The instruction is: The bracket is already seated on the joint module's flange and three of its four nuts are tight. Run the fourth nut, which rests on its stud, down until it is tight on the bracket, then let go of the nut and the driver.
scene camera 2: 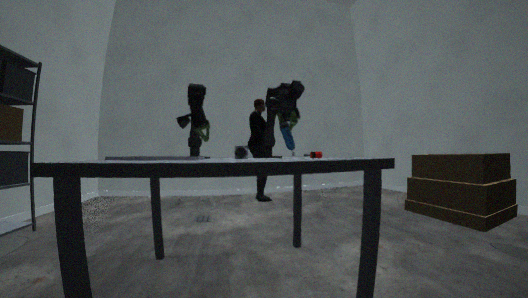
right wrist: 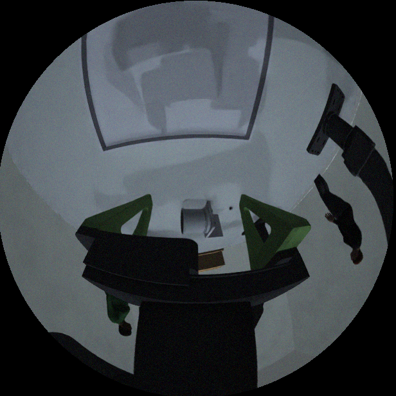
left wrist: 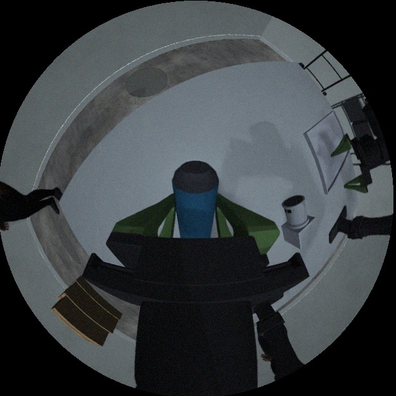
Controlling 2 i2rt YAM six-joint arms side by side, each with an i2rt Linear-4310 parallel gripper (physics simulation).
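Places are measured from the left arm's base along level axes (x ahead, y left, z up), in centimetres.
Where they show: left gripper, between the fingertips: (scene camera 2: pixel 285 129); right gripper, between the fingertips: (scene camera 2: pixel 207 140); left arm's base, origin of its link: (scene camera 2: pixel 267 157).
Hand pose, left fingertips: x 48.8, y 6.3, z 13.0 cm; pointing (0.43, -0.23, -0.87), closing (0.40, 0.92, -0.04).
Each offset is from my left fingertips to the top centre of the thing.
A blue driver (scene camera 2: pixel 287 137) (left wrist: pixel 196 212) with a dark end cap hangs tilted, its tip low over the table. My left gripper (scene camera 2: pixel 288 124) (left wrist: pixel 195 198) is shut on it. The joint module @[dx -14.8, dy -21.1, dz -6.3 cm] (scene camera 2: pixel 241 152) (left wrist: pixel 296 212) (right wrist: pixel 194 220), a pale cylinder, stands on the table to the left of the driver tip in the scene view, apart from it. The bracket (right wrist: pixel 214 228) shows as a grey angled piece at the module's flange. The nuts and studs are too small to tell. My right gripper (scene camera 2: pixel 204 131) (left wrist: pixel 337 171) (right wrist: pixel 195 198) is open and empty, above the table.
A red-handled tool @[dx -16.6, dy +16.9, dz -9.5 cm] (scene camera 2: pixel 316 155) lies on the table (scene camera 2: pixel 220 167) right of the driver tip. A dark-edged flat panel (left wrist: pixel 317 162) (right wrist: pixel 177 136) lies near the right arm. Brown boxes (scene camera 2: pixel 460 185) and a shelf rack (scene camera 2: pixel 36 110) stand beyond the table. A person (scene camera 2: pixel 257 130) stands behind.
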